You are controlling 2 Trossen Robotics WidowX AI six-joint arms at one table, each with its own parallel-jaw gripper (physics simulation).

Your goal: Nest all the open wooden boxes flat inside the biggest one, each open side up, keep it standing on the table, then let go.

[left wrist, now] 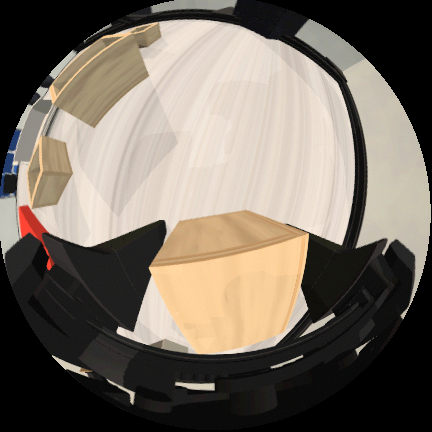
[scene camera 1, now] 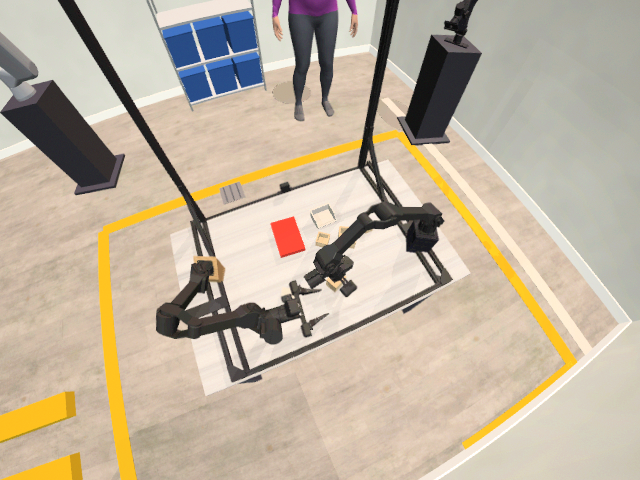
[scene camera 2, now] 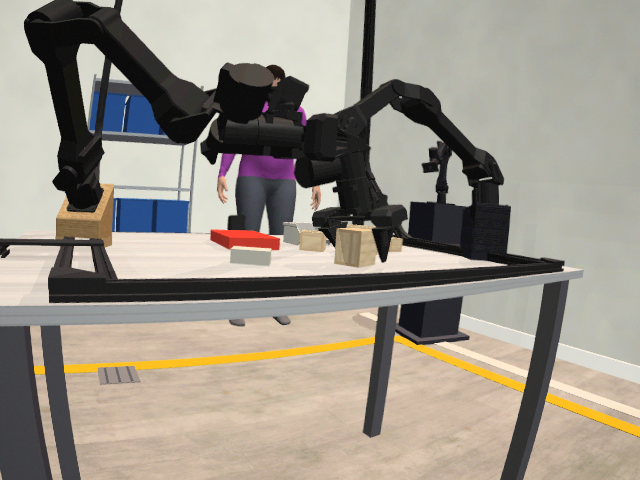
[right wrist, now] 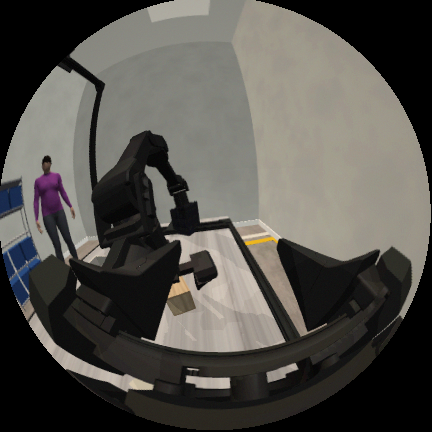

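Seen in the pictures: left gripper, fingertip midpoint: (left wrist: 225, 228) (scene camera 1: 340, 280) (scene camera 2: 364, 261); right gripper, fingertip midpoint: (scene camera 1: 325, 301) (scene camera 2: 351, 144) (right wrist: 230, 245); left arm's base at its link origin: (scene camera 1: 426, 229) (scene camera 2: 486, 207) (right wrist: 182, 205); right arm's base at its link origin: (scene camera 1: 205, 267) (scene camera 2: 85, 200).
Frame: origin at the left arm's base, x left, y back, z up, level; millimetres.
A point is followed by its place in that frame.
Observation:
The biggest open wooden box (left wrist: 102, 87) @(z -103, x 73, y -331 mm) stands open side up, partly behind my left arm in scene camera 1. A mid-sized open box (scene camera 1: 322, 239) @(z -126, x 48, y -437 mm) (scene camera 2: 312, 241) @(z -109, x 85, y -436 mm) (left wrist: 54, 172) @(z -105, x 88, y -413 mm) and a small one (scene camera 2: 395, 244) @(z -112, x -24, y -231 mm) (left wrist: 150, 36) stand open side up on either side of it. Another wooden box (scene camera 1: 333, 284) @(z -67, x 273, y -362 mm) (scene camera 2: 354, 248) @(z -98, x 280, y -360 mm) (left wrist: 235, 295) (right wrist: 181, 301) @(z -91, x 274, y -369 mm) rests on the table, a closed face up; its opening is hidden. My left gripper (scene camera 2: 358, 252) @(z -125, x 231, y -335 mm) (left wrist: 225, 228) @(z -125, x 231, y -335 mm) points down, open, its fingers on either side of this box. My right gripper (scene camera 1: 323, 302) @(z 70, x 383, y -384 mm) (right wrist: 230, 245) @(z 70, x 383, y -384 mm) is open and empty, above the table.
A red slab (scene camera 1: 287, 236) @(z -106, x 67, y -594 mm) (scene camera 2: 245, 239) @(z -109, x 148, y -574 mm) and a grey-white open box (scene camera 1: 323, 217) @(z -123, x -69, y -449 mm) (left wrist: 32, 131) lie toward the back. A pale block (scene camera 2: 250, 256) @(z -117, x 343, y -532 mm) lies near the front, below my right arm. A black frame (scene camera 2: 258, 285) @(z -116, x 573, y -487 mm) runs along the table's edges. The two grippers are close together.

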